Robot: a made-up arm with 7 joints.
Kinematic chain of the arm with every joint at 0, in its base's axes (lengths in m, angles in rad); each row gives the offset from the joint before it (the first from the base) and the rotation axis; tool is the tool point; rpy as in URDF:
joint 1: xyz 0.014 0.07 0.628 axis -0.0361 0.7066 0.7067
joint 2: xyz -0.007 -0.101 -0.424 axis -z
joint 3: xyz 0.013 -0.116 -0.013 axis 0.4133 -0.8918 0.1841
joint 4: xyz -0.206 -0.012 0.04 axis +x
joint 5: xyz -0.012 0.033 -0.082 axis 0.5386 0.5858 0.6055
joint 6: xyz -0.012 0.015 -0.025 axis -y
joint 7: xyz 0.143 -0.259 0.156 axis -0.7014 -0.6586 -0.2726
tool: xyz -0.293 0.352 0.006 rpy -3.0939 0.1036 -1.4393
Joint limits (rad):
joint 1: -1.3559..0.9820
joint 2: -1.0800..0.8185
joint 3: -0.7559..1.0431
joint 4: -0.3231..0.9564
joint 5: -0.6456..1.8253
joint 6: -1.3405..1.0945
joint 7: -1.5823..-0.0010
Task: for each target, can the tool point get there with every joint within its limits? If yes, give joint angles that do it. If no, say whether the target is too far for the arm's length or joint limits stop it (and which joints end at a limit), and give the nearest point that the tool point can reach.
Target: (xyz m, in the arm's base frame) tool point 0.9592 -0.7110 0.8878
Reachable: no: joint limits stop it (at a limit: joint 1, joint 2, joint 3, joint 6, joint 7) | nearest point 0.6695 -0.5431 0.6733 | short by 0.398 m
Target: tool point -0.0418 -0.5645 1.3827
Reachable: no: joint limits stop it (at a limit: joint 1, joint 4, joint 6, joint 7) | nearest point -0.0897 -0.4503 1.0705 | short by 0.336 m
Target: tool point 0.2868 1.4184 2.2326
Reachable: no: too far | nearest point 0.1188 0.4896 0.8038 | short by 1.712 m
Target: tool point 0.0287 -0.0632 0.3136
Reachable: yes | joints 0.5072 0.6296 0.0968 0.4327 1.6113 -0.9815 -0.4213
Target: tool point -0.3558 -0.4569 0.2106
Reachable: yes | joints -0.7371 -0.6444 0.2178 -0.1808 0.5307 0.7280 -0.8161
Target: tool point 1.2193 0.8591 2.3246
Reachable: no: too far | nearest point 0.4416 0.1520 0.8390 | short by 1.820 m
